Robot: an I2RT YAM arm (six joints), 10 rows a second.
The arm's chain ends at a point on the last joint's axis. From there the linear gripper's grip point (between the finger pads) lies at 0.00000 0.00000 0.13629 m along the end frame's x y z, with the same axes.
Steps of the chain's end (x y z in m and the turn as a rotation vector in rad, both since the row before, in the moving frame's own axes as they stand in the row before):
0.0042 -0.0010 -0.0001 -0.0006 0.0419 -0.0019
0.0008 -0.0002 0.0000 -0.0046 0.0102 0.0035
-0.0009 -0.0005 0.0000 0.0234 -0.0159 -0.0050
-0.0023 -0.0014 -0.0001 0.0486 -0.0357 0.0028
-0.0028 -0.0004 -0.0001 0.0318 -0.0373 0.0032
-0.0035 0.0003 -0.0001 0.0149 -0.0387 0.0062
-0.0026 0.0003 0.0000 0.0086 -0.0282 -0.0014
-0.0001 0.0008 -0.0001 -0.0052 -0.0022 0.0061
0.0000 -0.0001 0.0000 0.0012 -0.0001 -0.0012
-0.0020 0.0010 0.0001 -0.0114 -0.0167 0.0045
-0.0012 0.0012 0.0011 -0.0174 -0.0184 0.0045
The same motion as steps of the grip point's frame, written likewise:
0.0099 -0.0009 -0.0002 -0.0006 0.0419 -0.0019
0.0022 0.0004 0.0000 -0.0046 0.0102 0.0035
-0.0031 -0.0037 -0.0001 0.0234 -0.0159 -0.0050
-0.0072 -0.0080 -0.0003 0.0486 -0.0357 0.0028
-0.0079 -0.0047 -0.0003 0.0318 -0.0373 0.0032
-0.0088 -0.0017 -0.0002 0.0149 -0.0387 0.0062
-0.0064 -0.0009 -0.0001 0.0086 -0.0282 -0.0014
-0.0004 0.0015 -0.0001 -0.0052 -0.0022 0.0061
0.0000 -0.0003 0.0000 0.0012 -0.0001 -0.0012
-0.0043 0.0025 0.0001 -0.0114 -0.0167 0.0045
-0.0037 0.0036 0.0011 -0.0174 -0.0184 0.0045

